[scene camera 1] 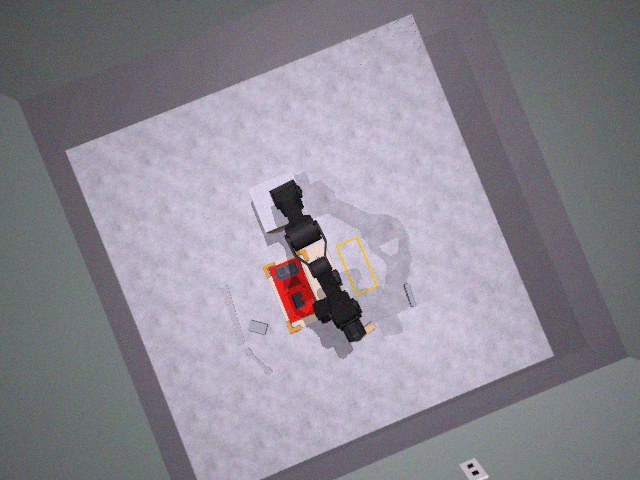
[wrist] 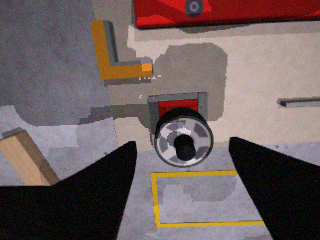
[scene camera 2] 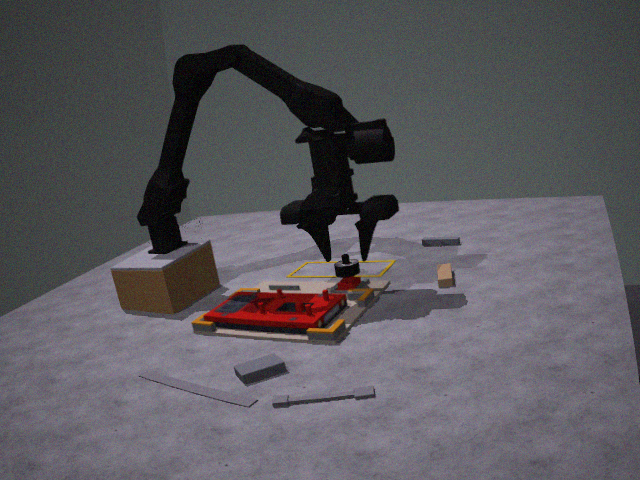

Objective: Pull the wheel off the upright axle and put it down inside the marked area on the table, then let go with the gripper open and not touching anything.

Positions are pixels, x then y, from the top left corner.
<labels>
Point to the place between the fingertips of my gripper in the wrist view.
182, 145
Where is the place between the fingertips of my gripper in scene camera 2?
346, 260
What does my gripper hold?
Nothing.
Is my gripper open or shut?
Open.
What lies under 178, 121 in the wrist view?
A wheel.
</labels>
